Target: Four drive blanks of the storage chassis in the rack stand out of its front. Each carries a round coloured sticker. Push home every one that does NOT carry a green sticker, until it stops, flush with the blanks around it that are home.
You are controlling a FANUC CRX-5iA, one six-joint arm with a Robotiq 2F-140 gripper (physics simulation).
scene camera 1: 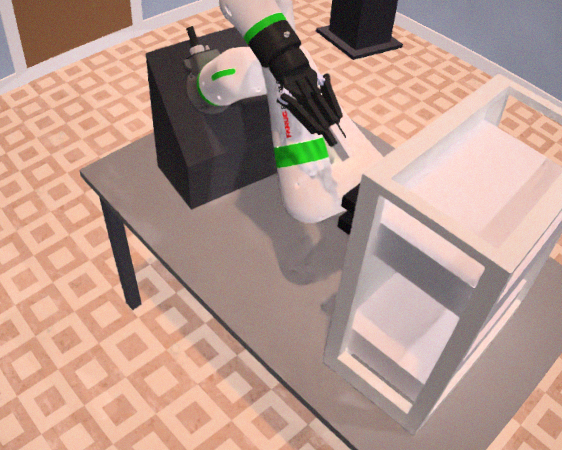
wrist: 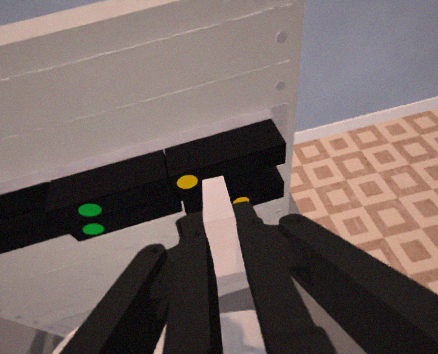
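Seen in the pictures: gripper, fingertip midpoint: (scene camera 1: 348, 158) (wrist: 216, 197); arm's base at its link origin: (scene camera 1: 209, 89).
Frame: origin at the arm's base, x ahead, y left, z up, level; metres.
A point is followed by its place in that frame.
In the wrist view, two protruding black blanks on the right carry yellow stickers: the upper right blank (wrist: 225, 145) {x 0.703, y -0.010, z 0.202 m} and the lower right blank (wrist: 267, 184) {x 0.697, y -0.047, z 0.145 m}. To their left, the upper left blank (wrist: 110, 180) {x 0.673, y 0.095, z 0.202 m} and the lower left blank (wrist: 150, 212) {x 0.664, y 0.070, z 0.160 m} carry green stickers. In the scene view, black blank ends (scene camera 1: 352, 199) {x 0.715, y -0.054, z 0.203 m} stick out behind the rack post (scene camera 1: 356, 260) {x 0.782, y -0.078, z 0.112 m}. My gripper (scene camera 1: 333, 137) (wrist: 216, 197) {x 0.633, y -0.006, z 0.220 m} is shut, with a pale bar (scene camera 1: 341, 151) (wrist: 215, 197) projecting beyond its fingertips. In the wrist view the bar's tip overlaps the right-hand blanks, and the fingers partly hide the lower yellow sticker; contact cannot be told.
The rack stands on the grey table (scene camera 1: 225, 240) {x 0.291, y -0.104, z -0.310 m}. The robot is mounted at a dark pedestal (scene camera 1: 220, 175) {x 0.127, y -0.034, z -0.221 m}. Pale chassis panels (wrist: 150, 85) {x 0.722, y 0.044, z 0.261 m} lie above the blanks. A dark column (scene camera 1: 362, 25) stands on the floor behind. Tiled floor and a blue wall show right of the rack in the wrist view.
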